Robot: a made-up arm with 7 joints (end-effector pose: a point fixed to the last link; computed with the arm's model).
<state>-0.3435 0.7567 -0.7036 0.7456 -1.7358 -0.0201 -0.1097</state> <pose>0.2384 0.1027 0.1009 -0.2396 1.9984 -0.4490</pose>
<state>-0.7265 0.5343 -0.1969 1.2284 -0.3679 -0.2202 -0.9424</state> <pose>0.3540 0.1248 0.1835 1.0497 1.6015 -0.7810</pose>
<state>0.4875 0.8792 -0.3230 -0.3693 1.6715 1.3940 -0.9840</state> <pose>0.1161 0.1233 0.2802 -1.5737 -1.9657 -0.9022</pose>
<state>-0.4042 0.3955 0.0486 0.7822 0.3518 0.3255 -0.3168</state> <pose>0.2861 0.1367 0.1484 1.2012 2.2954 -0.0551</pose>
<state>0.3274 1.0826 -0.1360 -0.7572 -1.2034 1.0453 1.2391</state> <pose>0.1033 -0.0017 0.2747 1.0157 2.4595 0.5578</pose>
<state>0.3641 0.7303 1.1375 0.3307 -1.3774 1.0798 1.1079</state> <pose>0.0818 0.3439 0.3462 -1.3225 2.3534 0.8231</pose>
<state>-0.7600 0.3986 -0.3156 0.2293 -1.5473 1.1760 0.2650</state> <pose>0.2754 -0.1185 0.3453 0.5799 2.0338 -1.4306</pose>
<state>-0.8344 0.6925 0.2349 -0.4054 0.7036 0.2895 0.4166</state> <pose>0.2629 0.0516 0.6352 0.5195 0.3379 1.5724</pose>
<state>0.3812 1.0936 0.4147 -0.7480 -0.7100 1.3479 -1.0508</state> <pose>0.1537 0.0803 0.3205 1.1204 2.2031 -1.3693</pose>
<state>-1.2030 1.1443 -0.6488 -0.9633 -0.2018 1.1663 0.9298</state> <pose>0.1948 -0.0927 0.4854 0.9092 0.4957 1.1679</pose>
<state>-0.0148 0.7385 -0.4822 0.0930 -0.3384 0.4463 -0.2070</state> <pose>0.1816 0.0226 0.1341 1.2849 2.1479 -0.5507</pose>
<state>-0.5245 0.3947 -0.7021 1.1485 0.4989 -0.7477 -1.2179</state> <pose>0.1982 -0.0358 0.0771 -2.5178 -0.7822 1.6802</pose>
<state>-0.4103 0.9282 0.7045 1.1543 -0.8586 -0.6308 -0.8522</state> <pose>0.2119 0.4150 0.3837 0.3706 0.9900 0.4600</pose>
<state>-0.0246 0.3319 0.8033 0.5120 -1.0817 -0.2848 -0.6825</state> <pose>0.1728 0.3444 0.2617 -0.2095 0.9862 0.1495</pose>
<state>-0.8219 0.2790 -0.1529 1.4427 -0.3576 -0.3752 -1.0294</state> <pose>0.3488 0.0415 0.1607 0.9917 1.4101 -1.0276</pose>
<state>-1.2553 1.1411 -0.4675 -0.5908 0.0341 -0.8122 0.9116</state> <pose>0.1253 -0.1450 0.5547 0.5481 -0.8641 0.1282</pose>
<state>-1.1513 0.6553 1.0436 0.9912 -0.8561 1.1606 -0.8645</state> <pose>0.3544 0.2161 0.4508 -0.2461 0.5611 -1.4270</pose>
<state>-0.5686 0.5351 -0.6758 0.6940 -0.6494 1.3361 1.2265</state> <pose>0.1866 0.0425 0.1529 -1.1949 -2.3113 -1.2585</pose>
